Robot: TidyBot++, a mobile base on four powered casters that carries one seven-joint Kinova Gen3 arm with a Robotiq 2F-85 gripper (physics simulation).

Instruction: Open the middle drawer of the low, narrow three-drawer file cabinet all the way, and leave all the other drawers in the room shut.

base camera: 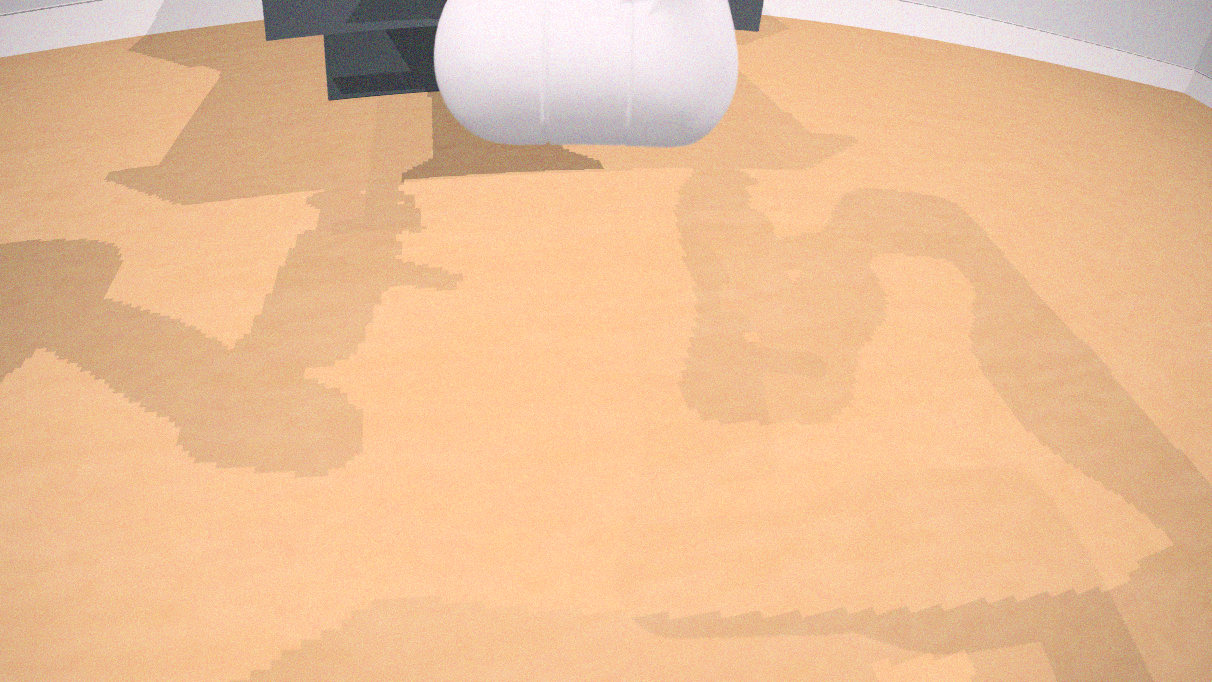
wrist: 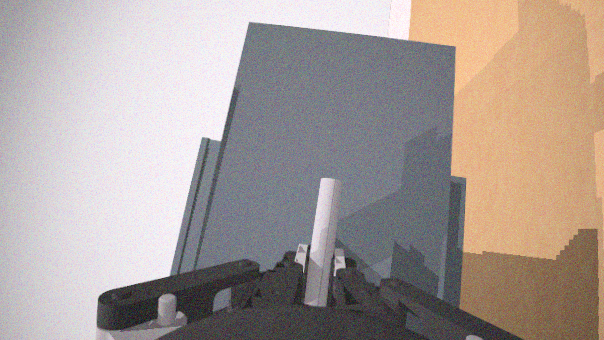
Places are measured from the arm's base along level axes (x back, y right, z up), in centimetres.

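Pixels of known places: gripper, between the fingertips: (wrist: 319, 262).
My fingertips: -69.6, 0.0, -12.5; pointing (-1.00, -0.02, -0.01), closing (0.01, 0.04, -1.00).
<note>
Behind a point stands the place of what it marks, as x, y, z.
The grey-blue front of the middle drawer (wrist: 350, 100) @[-72.8, 10.3, -13.1] (base camera: 292, 21) @[-64.7, -23.0, -18.7] stands out ahead of the low file cabinet (wrist: 456, 225) @[-107.5, -2.1, -38.1] (base camera: 364, 63) @[-99.0, -28.4, -34.0], whose body shows smaller behind it. My gripper (wrist: 319, 262) @[-69.6, 0.0, -12.5] is shut on the light bar handle (wrist: 327, 210) @[-67.6, 3.4, -12.5] of this drawer; the bar runs up between the fingertips in the wrist view. In the base camera view the cabinet is at the top edge, and the gripper and handle are hidden behind the white arm. The drawer's inside does not show. Parts of the cabinet show on both sides of the drawer front in the wrist view.
The white arm link (base camera: 584, 76) @[-33.1, 0.6, -12.1] covers the top middle of the base camera view. The wooden floor (base camera: 542, 356) @[-51.1, -1.0, -39.6] (wrist: 530, 175) @[-92.5, 8.2, -39.6] carries shadows of the arm and the drawer. A pale wall (wrist: 100, 125) @[-164.9, 8.1, 82.3] with a white skirting board (base camera: 1059, 50) @[-192.6, 134.5, -35.4] stands behind the cabinet.
</note>
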